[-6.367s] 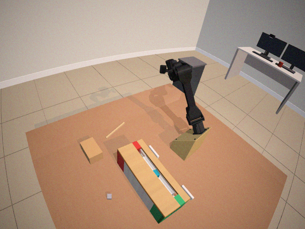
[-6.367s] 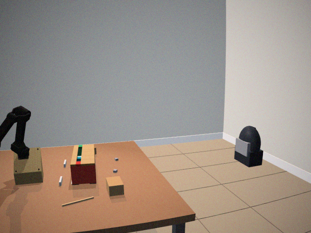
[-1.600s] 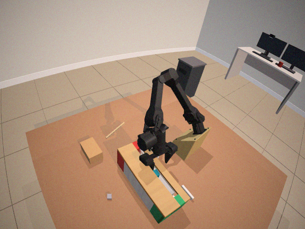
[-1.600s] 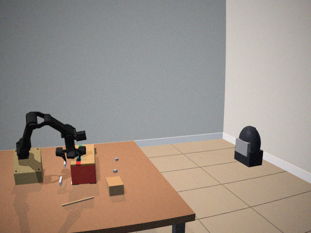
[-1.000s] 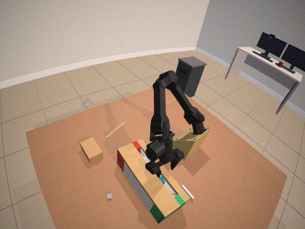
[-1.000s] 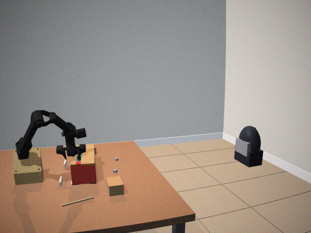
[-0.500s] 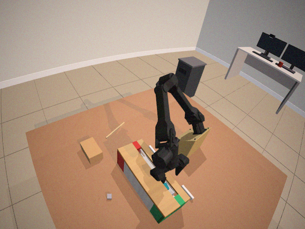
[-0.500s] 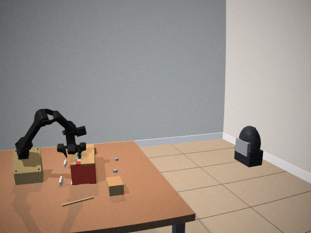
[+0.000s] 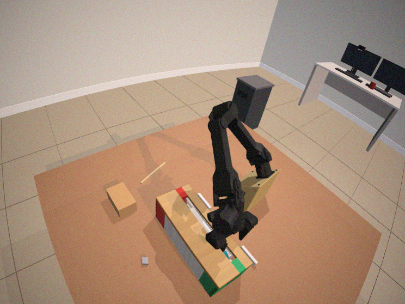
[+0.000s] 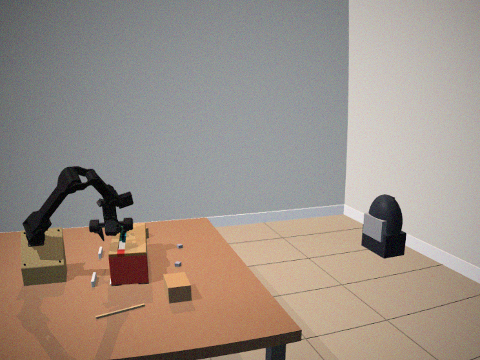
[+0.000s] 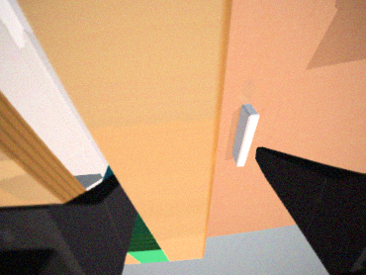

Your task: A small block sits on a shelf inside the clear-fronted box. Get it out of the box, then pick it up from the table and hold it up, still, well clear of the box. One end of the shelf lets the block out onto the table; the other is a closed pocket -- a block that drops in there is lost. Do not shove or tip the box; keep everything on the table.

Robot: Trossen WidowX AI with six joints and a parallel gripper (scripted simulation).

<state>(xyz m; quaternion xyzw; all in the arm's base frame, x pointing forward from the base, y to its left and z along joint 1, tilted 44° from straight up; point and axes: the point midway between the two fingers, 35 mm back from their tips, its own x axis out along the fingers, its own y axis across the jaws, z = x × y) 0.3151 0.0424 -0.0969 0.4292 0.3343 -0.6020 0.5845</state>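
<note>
The cyan block lies 6 cm ahead of my gripper tip and 1 cm to the left of it. Round my gripper tip: tan block: 43 cm to the right, 19 cm ahead, 6 cm below; then thin wooden stick: 50 cm to the right, 8 cm below, 2 cm behind; then box: 9 cm to the right, 2 cm below, 2 cm ahead.
</note>
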